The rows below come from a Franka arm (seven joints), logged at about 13 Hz.
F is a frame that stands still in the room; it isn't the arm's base.
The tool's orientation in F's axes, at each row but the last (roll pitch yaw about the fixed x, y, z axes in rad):
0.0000, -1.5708, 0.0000
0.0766, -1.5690, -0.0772
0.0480, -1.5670, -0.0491
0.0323, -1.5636, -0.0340
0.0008, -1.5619, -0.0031
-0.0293, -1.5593, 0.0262
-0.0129, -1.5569, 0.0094
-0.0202, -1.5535, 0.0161
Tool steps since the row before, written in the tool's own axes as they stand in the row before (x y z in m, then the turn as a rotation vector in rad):
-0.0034, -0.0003, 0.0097, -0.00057, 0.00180, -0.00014
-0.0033, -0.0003, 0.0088, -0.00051, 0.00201, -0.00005
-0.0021, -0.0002, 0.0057, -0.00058, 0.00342, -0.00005
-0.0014, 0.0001, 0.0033, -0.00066, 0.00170, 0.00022
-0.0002, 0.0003, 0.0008, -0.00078, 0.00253, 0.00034
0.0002, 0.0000, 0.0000, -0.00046, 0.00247, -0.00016
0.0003, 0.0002, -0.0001, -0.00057, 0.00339, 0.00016
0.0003, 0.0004, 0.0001, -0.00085, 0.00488, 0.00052
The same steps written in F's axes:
-0.0097, -0.0003, -0.0034, 0.00014, 0.00180, -0.00057
-0.0088, -0.0003, -0.0033, 0.00005, 0.00201, -0.00051
-0.0057, -0.0002, -0.0021, 0.00005, 0.00342, -0.00058
-0.0033, 0.0001, -0.0014, -0.00022, 0.00170, -0.00066
-0.0008, 0.0003, -0.0002, -0.00034, 0.00253, -0.00078
0.0000, 0.0000, 0.0002, 0.00016, 0.00247, -0.00046
0.0001, 0.0002, 0.0003, -0.00016, 0.00339, -0.00057
-0.0001, 0.0004, 0.0003, -0.00051, 0.00488, -0.00084

